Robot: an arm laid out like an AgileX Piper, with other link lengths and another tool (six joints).
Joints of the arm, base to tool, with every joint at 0 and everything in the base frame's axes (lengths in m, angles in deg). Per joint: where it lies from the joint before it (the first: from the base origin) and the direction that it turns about. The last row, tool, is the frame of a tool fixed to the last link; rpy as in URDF.
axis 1: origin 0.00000 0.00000 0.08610 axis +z
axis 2: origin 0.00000 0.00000 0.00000 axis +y
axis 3: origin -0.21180 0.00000 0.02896 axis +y
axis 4: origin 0.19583 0.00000 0.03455 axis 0.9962 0 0.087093
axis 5: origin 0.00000 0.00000 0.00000 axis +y
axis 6: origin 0.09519 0.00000 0.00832 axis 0.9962 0 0.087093
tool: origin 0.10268 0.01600 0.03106 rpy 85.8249 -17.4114 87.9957
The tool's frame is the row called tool.
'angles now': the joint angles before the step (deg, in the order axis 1, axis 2, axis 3, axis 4, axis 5, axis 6). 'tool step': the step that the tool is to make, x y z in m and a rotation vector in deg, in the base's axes. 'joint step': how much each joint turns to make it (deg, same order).
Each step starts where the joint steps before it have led.
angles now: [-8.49 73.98 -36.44 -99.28 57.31 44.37]
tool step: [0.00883 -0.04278 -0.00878 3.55 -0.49 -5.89]
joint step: [-10.28 9.30 -8.95 -0.02 -5.55 1.11]
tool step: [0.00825 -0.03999 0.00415 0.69 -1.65 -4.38]
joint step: [-7.13 7.71 -9.81 -0.10 -3.10 -0.43]
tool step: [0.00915 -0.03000 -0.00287 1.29 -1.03 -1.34]
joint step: [-5.15 6.25 -7.75 -0.01 -4.26 -0.72]
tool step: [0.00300 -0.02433 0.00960 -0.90 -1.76 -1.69]
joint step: [-3.37 3.78 -6.52 -0.09 -1.68 -0.73]
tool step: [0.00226 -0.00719 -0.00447 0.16 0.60 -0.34]
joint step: [-0.77 2.12 -1.93 0.00 -0.35 -0.51]
